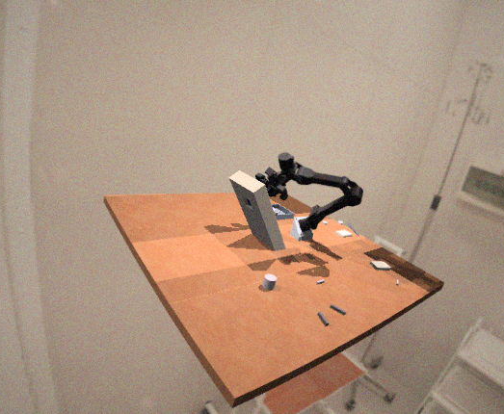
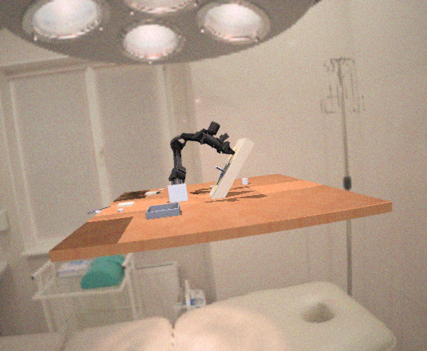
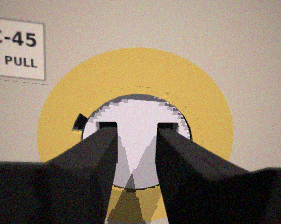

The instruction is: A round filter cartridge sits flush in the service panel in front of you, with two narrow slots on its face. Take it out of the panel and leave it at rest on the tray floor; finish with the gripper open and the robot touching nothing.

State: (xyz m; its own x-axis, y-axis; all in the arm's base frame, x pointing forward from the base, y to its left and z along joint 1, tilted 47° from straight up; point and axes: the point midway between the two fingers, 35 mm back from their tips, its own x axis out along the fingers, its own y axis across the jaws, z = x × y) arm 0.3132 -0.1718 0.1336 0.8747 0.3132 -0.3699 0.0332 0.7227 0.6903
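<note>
My gripper tip is 1 cm short of the round filter cartridge and 1 cm above it. Round my gripper tip: service panel: 8 cm below, 4 cm behind; tray: 45 cm behind, 26 cm to the right, 22 cm below.
</note>
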